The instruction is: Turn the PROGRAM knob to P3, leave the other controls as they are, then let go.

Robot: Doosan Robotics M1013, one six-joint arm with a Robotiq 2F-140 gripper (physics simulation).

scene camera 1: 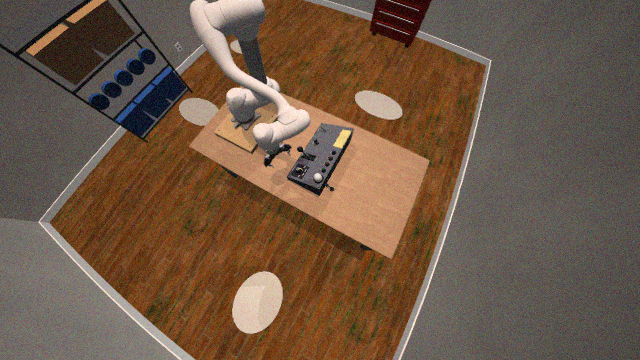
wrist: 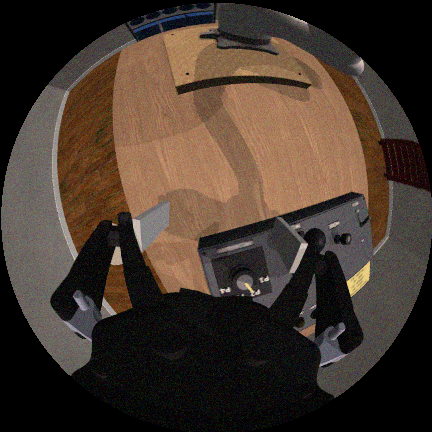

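Seen in the pictures: gripper, fingertip midpoint: (scene camera 1: pixel 280 160) (wrist: pixel 221 220); arm's base at its link origin: (scene camera 1: pixel 246 117) (wrist: pixel 242 38).
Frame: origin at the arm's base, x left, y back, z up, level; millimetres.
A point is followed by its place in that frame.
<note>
The dark control panel (scene camera 1: pixel 327 146) @(x 113, y -707, z 86 mm) (wrist: pixel 352 252) @(x 173, y -672, z 74 mm) lies on the table. Its PROGRAM knob (scene camera 1: pixel 300 171) @(x -138, y -662, z 74 mm) (wrist: pixel 245 281) @(x -131, y -637, z 81 mm) is round and dark with a grey top and a yellow pointer. In the wrist view the pointer is toward the P2 mark; P1 and P4 show on either side, and the P3 mark is mostly hidden by the gripper body. My gripper (scene camera 1: pixel 279 157) @(x -157, y -516, z 107 mm) (wrist: pixel 221 220) @(x -157, y -516, z 107 mm) is wide open and empty. It hangs above the table beside the panel's knob end, apart from the knob. In the wrist view the right finger overlaps the panel between the knob and a black ball lever.
The black ball lever (scene camera 1: pixel 300 149) @(x -25, y -582, z 121 mm) (wrist: pixel 315 239) @(x -29, y -563, z 120 mm) stands up close to the knob. A white ball (scene camera 1: pixel 318 177) @(x -130, y -803, z 161 mm), small buttons and a yellow label (scene camera 1: pixel 342 139) @(x 202, y -769, z 117 mm) (wrist: pixel 360 280) @(x 227, y -767, z 117 mm) are on the panel. A side lever (scene camera 1: pixel 331 189) @(x -94, y -887, z -34 mm) sticks out. The robot's base board (wrist: pixel 175 55) @(x -200, y -99, z 2 mm) lies on the table (scene camera 1: pixel 390 185) @(x 174, y -1217, z -39 mm).
</note>
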